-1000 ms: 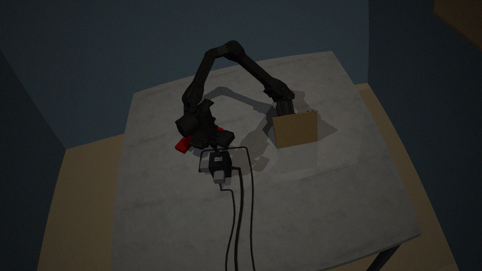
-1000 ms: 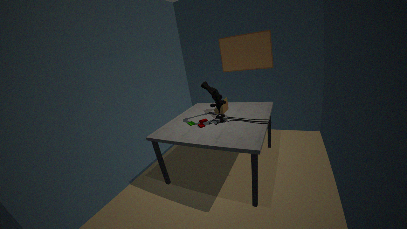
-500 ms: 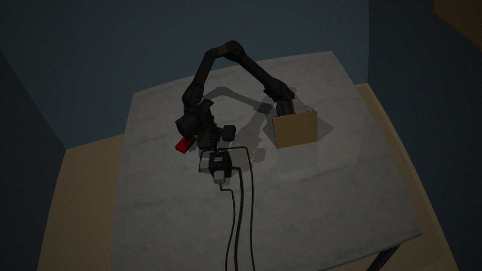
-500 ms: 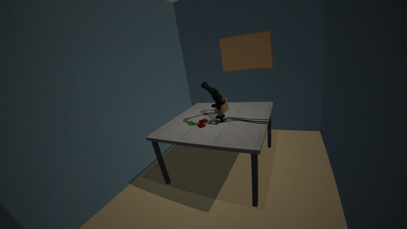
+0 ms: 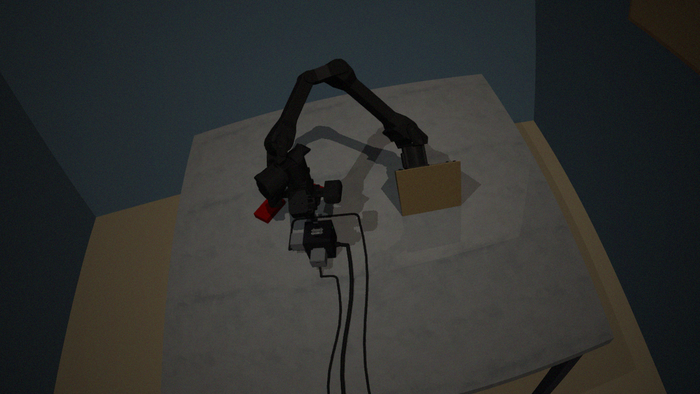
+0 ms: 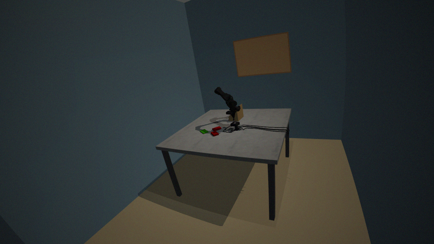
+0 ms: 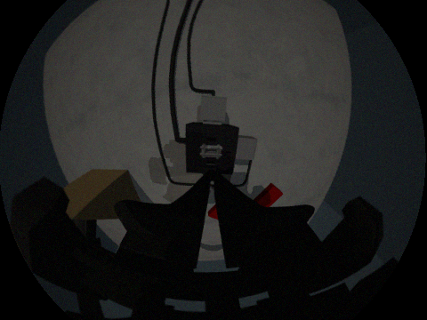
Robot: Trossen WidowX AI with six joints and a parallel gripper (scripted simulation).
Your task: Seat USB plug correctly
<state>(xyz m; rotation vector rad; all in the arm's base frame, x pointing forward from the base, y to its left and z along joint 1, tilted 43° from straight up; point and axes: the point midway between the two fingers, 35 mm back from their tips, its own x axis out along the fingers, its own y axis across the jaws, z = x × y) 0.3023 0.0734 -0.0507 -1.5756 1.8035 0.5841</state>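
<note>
Now: the socket 10 mm to the left of my gripper tip and 70 mm below it. From my gripper tip the other things lie so: USB plug 20 mm below; green block 110 mm ahead, 350 mm to the right, 130 mm below.
</note>
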